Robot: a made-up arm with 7 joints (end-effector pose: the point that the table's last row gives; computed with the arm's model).
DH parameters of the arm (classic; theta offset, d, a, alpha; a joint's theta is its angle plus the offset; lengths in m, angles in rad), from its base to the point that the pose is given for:
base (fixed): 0 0.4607 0.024 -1.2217
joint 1: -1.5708 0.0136 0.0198 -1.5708
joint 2: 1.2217 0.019 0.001 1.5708
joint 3: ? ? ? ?
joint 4: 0 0.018 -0.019 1.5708
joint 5: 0 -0.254 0.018 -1.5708
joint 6: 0 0.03 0.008 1.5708
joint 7: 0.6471 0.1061 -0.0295 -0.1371
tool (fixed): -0.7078 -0.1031 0 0
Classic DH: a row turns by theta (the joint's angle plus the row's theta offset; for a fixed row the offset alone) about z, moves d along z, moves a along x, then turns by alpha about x.
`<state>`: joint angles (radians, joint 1 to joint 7).
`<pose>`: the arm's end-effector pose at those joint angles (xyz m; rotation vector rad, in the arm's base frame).
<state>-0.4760 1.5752 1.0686 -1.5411 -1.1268 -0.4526 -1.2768</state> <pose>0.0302 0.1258 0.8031 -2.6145 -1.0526 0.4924</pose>
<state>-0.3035 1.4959 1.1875 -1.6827 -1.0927 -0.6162 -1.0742</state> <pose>0.0461 0.1230 0.7920 -2.5073 -0.7387 0.7066</pose>
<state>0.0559 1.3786 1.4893 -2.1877 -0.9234 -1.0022 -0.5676</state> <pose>0.0561 0.0433 0.7493 -1.9354 -0.2167 1.1580</pose>
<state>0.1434 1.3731 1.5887 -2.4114 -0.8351 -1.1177 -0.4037</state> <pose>0.0550 -0.0057 0.7180 -1.6375 -0.1598 1.2906</pose>
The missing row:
joint 3: 1.5708 -0.136 0.046 -1.5708
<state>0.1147 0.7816 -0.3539 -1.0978 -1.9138 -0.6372 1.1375</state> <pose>0.2310 0.1302 0.1975 0.0005 -0.3189 -1.6770</pose>
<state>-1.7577 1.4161 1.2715 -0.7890 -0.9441 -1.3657 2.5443</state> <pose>-0.0678 0.3177 0.6211 1.0419 2.2659 0.8901</pose>
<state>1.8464 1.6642 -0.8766 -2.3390 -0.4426 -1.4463 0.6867</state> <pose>-0.1502 -0.0073 0.3247 -1.8748 -0.6873 0.3476</pose>
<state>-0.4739 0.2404 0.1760 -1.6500 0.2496 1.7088 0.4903</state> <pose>0.3535 0.0505 0.5383 -0.2184 -0.5171 0.3923</pose>
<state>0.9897 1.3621 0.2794 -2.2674 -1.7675 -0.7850 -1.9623</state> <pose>0.2383 0.0459 0.3293 -0.4074 -0.2433 0.9178</pose>
